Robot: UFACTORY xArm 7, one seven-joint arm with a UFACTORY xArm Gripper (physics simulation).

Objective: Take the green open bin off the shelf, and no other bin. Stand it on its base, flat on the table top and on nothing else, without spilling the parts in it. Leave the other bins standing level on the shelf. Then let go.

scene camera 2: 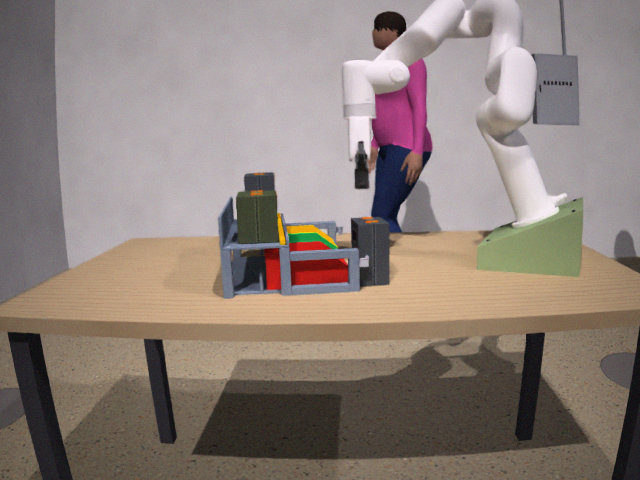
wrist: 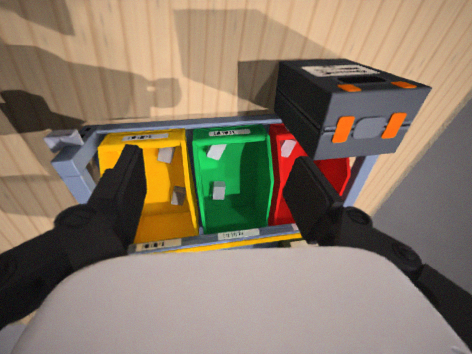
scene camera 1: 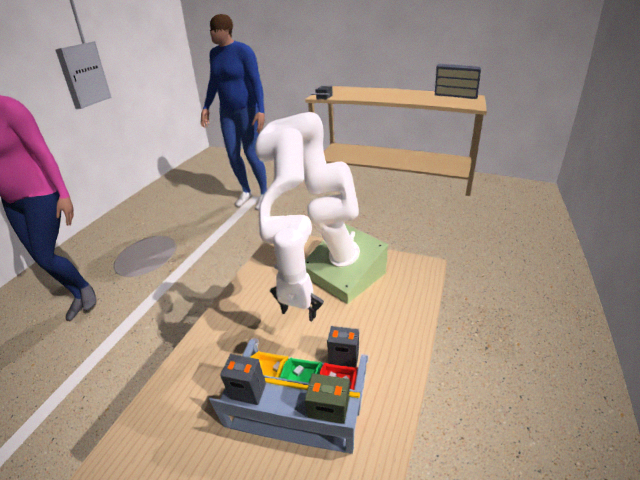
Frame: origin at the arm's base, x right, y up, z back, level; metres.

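Seen in the pictures: gripper, fingertip midpoint: [scene camera 2: 361, 187] [wrist: 222, 171] [scene camera 1: 298, 314]; arm's base at its link origin: [scene camera 2: 536, 219] [scene camera 1: 344, 254].
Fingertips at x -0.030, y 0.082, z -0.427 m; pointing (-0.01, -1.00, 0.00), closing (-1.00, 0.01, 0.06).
Observation:
Pixels of each thing's top centre, then the offset from my fingertips to it. Level surfaces: height alone.
- green open bin at its top centre: [wrist: 236, 205] [scene camera 2: 302, 237] [scene camera 1: 298, 375] dx -0.058, dy -0.106, dz -0.134 m
- yellow bin at its top centre: [wrist: 154, 213] [scene camera 2: 300, 229] [scene camera 1: 262, 368] dx +0.052, dy -0.106, dz -0.158 m
- red bin at its top centre: [wrist: 310, 197] [scene camera 2: 305, 246] [scene camera 1: 335, 381] dx -0.167, dy -0.106, dz -0.109 m
- table top at its surface level: dy -0.187 m
- dark grey case at its top centre: [wrist: 369, 128] [scene camera 2: 369, 219] [scene camera 1: 343, 334] dx -0.136, dy -0.055, dz +0.023 m
- dark case at its top centre: [scene camera 2: 259, 173] [scene camera 1: 239, 366] dx +0.036, dy +0.037, dz -0.252 m
- olive case at its top centre: [scene camera 2: 256, 192] [scene camera 1: 327, 388] dx -0.190, dy +0.012, dz -0.202 m
- yellow bar at its top centre: [wrist: 239, 244] [scene camera 2: 279, 224] [scene camera 1: 292, 384] dx -0.069, dy -0.075, dz -0.183 m
The green open bin [scene camera 1: 310, 374] [scene camera 2: 305, 237] [wrist: 240, 200] stands in the shelf [scene camera 1: 289, 406] [scene camera 2: 285, 268] [wrist: 75, 172], between the yellow bin [scene camera 1: 267, 363] [scene camera 2: 305, 228] [wrist: 155, 215] and the red bin [scene camera 1: 338, 368] [scene camera 2: 320, 273] [wrist: 282, 210]. Light grey parts lie in it. The shelf stands on the table top [scene camera 1: 403, 330] [scene camera 2: 439, 294] [wrist: 125, 30]. My gripper [scene camera 1: 297, 313] [scene camera 2: 361, 184] [wrist: 222, 171] is open and empty, pointing down, well above the bins and towards the arm's base. In the wrist view its fingers stand either side of the green bin, over the yellow and red bins.
A dark grey case [scene camera 1: 343, 347] [scene camera 2: 374, 253] [wrist: 370, 125] stands on the table before the red bin. Another dark case [scene camera 1: 242, 379] [scene camera 2: 258, 180] and an olive case [scene camera 1: 327, 400] [scene camera 2: 256, 219] stand on the shelf's upper deck. A yellow bar [scene camera 1: 289, 383] runs along its edge.

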